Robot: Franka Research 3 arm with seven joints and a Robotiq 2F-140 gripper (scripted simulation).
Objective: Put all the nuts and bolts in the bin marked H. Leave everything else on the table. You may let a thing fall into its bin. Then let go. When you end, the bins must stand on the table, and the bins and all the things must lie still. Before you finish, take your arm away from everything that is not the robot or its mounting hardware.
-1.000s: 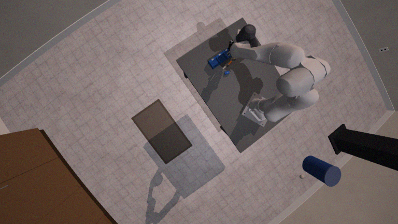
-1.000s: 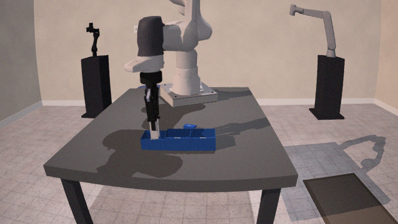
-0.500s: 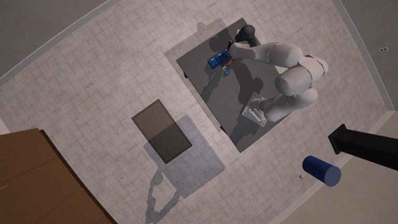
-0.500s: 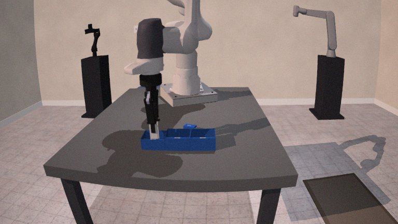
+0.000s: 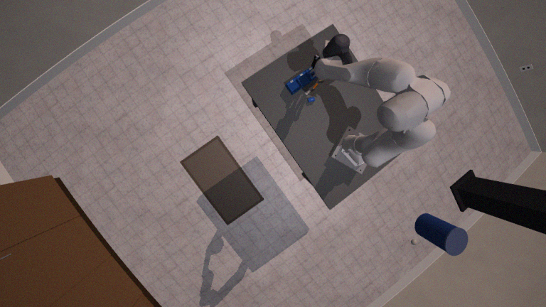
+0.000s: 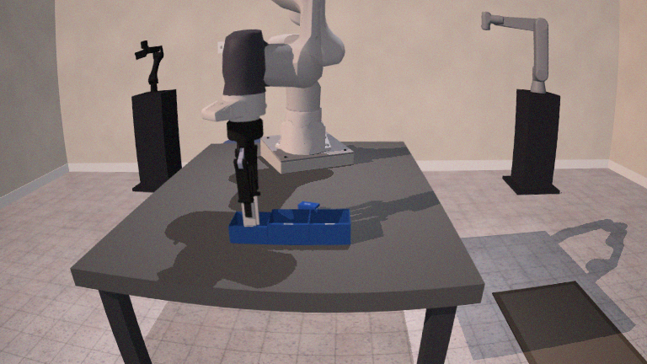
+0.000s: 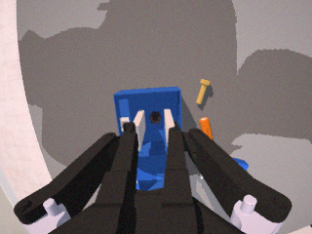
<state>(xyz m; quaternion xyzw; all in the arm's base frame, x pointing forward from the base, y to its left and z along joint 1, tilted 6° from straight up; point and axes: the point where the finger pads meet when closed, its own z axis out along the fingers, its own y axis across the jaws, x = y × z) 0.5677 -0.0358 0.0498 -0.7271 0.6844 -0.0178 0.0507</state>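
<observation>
Now: the dark round piece 40 mm below my hand. Round my hand: orange stick-like thing: 80 mm behind, 30 mm to the left, 40 mm below; then blue bin: 80 mm to the left, 30 mm below; then yellow bolt: 70 mm behind, 40 mm to the right, 40 mm below.
</observation>
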